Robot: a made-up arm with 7 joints.
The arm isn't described. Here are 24 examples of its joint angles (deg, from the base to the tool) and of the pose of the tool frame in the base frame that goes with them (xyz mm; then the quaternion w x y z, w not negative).
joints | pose
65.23 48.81 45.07 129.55 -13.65 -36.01 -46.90 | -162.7 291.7 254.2 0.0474 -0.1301 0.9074 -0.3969
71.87 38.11 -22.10 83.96 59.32 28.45 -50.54 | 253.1 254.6 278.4 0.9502 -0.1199 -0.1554 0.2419
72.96 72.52 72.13 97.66 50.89 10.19 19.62 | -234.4 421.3 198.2 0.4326 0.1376 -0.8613 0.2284
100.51 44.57 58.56 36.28 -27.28 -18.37 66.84 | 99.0 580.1 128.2 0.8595 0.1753 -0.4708 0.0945
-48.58 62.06 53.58 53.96 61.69 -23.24 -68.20 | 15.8 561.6 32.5 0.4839 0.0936 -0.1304 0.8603
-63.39 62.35 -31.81 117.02 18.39 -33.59 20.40 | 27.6 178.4 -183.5 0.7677 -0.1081 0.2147 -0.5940
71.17 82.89 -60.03 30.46 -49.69 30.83 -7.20 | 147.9 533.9 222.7 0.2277 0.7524 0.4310 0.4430
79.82 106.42 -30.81 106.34 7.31 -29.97 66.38 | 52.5 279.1 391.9 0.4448 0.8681 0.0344 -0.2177
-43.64 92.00 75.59 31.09 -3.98 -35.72 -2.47 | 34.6 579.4 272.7 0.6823 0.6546 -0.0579 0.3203
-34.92 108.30 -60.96 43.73 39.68 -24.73 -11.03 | 105.1 587.9 57.8 0.5025 0.6818 0.5247 -0.0854
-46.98 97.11 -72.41 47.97 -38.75 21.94 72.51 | -3.2 538.2 -111.5 0.4765 -0.2694 -0.7916 0.2716
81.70 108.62 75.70 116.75 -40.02 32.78 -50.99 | -275.8 114.4 95.8 0.4963 0.1198 0.4668 -0.7221
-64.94 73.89 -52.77 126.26 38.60 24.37 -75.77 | -84.9 149.7 -136.1 0.6657 0.4198 0.6100 -0.0918
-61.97 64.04 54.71 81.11 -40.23 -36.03 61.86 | 186.2 447.1 115.8 0.3763 0.6282 0.4951 -0.4676
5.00 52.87 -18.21 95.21 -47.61 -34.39 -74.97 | 264.7 250.8 68.3 0.6759 0.3942 -0.6172 0.0824
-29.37 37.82 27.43 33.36 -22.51 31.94 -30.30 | -59.9 513.3 -110.4 0.3777 0.5175 0.6626 0.3878
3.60 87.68 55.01 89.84 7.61 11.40 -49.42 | 32.3 366.9 372.2 0.4765 0.3538 -0.4858 0.6417
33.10 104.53 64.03 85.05 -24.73 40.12 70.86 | -200.9 282.3 402.4 0.7888 0.4521 -0.0313 0.4153
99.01 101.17 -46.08 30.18 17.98 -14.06 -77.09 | -115.2 586.8 213.2 0.1568 0.2090 -0.2946 0.9192
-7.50 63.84 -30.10 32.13 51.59 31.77 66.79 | 49.2 552.3 -104.8 0.6985 -0.2544 0.6634 -0.0859
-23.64 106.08 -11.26 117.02 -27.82 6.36 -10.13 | 235.3 179.1 65.1 0.4467 0.8339 -0.0865 -0.3124
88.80 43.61 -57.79 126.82 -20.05 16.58 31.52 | 51.0 48.1 317.4 0.4943 0.7314 -0.4237 -0.2028
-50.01 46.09 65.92 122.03 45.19 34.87 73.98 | 135.0 381.0 159.8 0.8704 0.0558 0.2274 -0.4331
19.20 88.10 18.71 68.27 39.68 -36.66 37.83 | 123.2 486.7 311.5 0.7798 0.5332 -0.3185 -0.0786
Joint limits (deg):
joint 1: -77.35..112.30
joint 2: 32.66..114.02
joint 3: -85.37..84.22
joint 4: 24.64..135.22
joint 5: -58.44..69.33
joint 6: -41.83..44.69
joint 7: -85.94..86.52
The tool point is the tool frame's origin. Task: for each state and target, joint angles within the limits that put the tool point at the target. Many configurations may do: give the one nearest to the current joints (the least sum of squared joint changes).
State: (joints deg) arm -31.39 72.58 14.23 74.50 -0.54 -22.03 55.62
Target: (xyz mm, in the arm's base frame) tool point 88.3 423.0 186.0
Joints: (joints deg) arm -21.66 35.64 53.81 109.17 -8.00 -22.94 50.76
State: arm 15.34 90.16 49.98 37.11 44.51 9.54 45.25
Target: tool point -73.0 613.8 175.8
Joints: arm 22.68 85.55 60.03 31.73 40.96 11.58 42.39
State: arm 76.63 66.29 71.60 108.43 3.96 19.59 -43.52
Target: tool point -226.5 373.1 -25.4
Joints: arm 105.50 72.66 84.22 99.62 1.06 18.67 -40.78
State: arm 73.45 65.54 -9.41 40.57 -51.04 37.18 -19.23
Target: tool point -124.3 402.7 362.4
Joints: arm 85.77 89.37 2.72 66.65 -54.52 37.14 -18.01
